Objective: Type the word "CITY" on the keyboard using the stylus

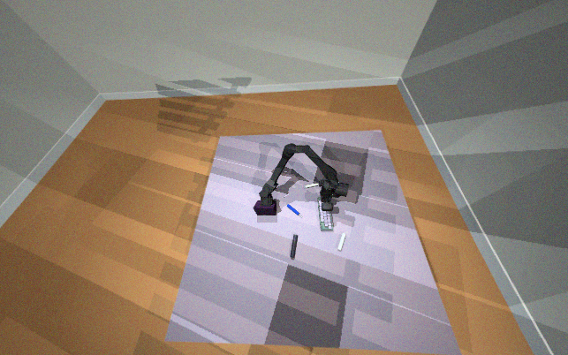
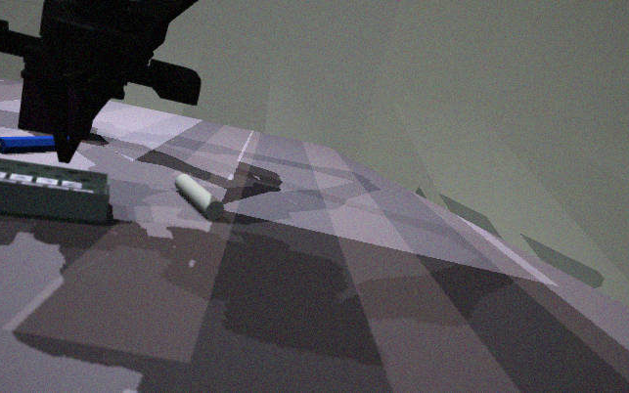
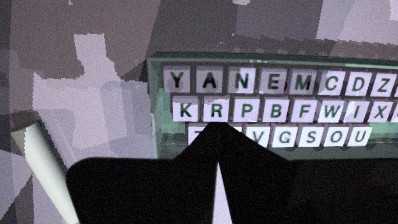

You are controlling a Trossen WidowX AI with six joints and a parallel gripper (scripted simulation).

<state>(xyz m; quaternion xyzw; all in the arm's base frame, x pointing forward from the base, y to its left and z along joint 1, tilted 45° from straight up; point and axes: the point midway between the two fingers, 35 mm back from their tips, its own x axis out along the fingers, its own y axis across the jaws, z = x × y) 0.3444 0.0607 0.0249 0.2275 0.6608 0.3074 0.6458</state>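
Right now the blue stylus is 160 mm behind my gripper tip, 80 mm to the right of it and 30 mm below it. From my gripper tip the other things lie so: dark cylinder 270 mm to the right, 170 mm behind, 30 mm below; stylus tip 130 mm behind, 100 mm to the right, 30 mm below.
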